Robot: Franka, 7 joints.
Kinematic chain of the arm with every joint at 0, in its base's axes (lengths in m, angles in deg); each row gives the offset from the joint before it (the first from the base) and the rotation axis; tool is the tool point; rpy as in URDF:
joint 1: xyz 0 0 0.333 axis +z
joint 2: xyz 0 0 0 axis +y
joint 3: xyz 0 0 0.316 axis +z
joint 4: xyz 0.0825 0 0 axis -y
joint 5: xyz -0.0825 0 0.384 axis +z
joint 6: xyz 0 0 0 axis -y
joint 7: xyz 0.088 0 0 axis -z
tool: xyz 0 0 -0.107 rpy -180 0 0
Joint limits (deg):
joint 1: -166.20..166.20
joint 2: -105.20..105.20
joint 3: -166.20..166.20
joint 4: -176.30..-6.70
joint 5: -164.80..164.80
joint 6: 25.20..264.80
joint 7: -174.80..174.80
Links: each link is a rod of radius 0.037 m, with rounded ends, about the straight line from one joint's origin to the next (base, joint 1, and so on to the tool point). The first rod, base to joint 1, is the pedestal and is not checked.
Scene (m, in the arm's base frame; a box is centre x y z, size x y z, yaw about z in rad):
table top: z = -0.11
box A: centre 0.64 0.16 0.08 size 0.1 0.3 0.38 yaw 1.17
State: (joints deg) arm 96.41 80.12 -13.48 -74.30 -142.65 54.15 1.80
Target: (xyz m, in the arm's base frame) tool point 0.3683 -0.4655 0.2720
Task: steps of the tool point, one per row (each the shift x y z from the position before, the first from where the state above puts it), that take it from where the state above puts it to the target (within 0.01 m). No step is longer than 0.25 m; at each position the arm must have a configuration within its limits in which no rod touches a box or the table.
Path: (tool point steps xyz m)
1: 0.1425 -0.0098 0.0905
2: 0.1395 -0.0528 0.0938
3: 0.1215 -0.0934 0.0950
4: 0.0900 -0.1261 0.0944
5: 0.0488 -0.1461 0.0918
6: 0.0030 -0.1512 0.0873
7: -0.0414 -0.1402 0.0811
8: -0.0789 -0.1149 0.0733
9: -0.1048 -0.0788 0.0641
10: 0.0997 -0.0770 -0.1614
11: 0.0347 -0.0551 -0.1735
12: -0.0300 -0.0426 -0.1438
13: -0.0733 -0.0348 -0.0808
14: -0.0846 -0.0216 -0.0050

